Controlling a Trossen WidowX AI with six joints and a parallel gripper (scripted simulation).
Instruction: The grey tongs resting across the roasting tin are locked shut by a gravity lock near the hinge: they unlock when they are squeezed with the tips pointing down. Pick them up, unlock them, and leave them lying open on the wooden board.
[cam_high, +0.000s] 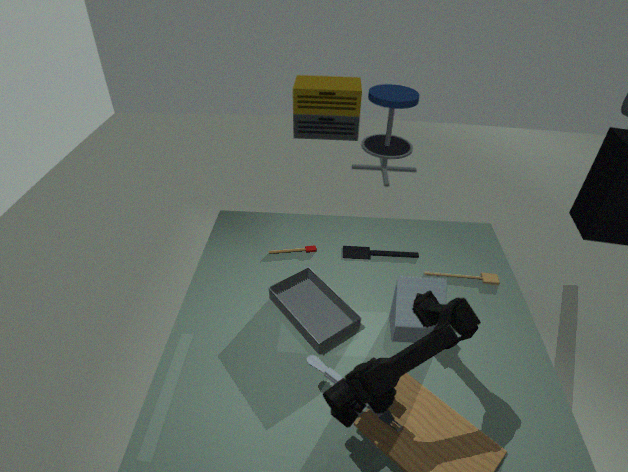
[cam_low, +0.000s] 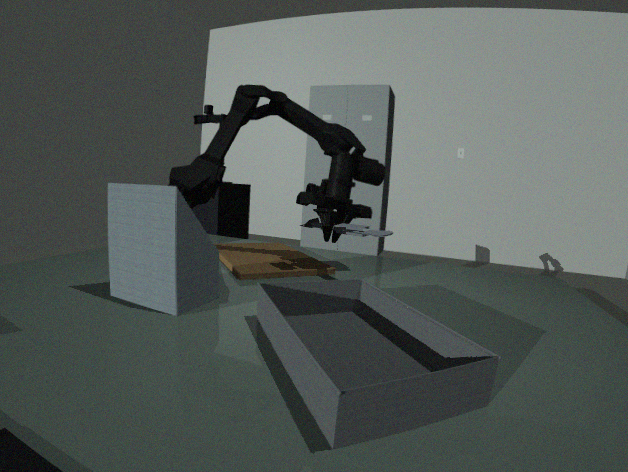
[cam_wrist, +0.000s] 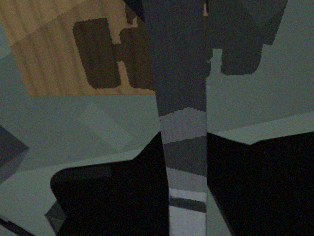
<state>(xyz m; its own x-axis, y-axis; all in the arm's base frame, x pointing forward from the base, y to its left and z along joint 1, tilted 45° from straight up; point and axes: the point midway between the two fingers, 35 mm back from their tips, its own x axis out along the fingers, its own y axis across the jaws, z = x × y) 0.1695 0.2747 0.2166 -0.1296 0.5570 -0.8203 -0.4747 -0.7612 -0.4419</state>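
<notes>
The wooden board lies 21 cm behind my gripper tip, 7 cm below it and 4 cm to the left of it. Also, from my gripper tip: red-tipped stick 67 cm to the right, 32 cm ahead, 8 cm below; roasting tin 35 cm to the right, 20 cm ahead, 5 cm below; black spatula 72 cm to the right, 8 cm below.
</notes>
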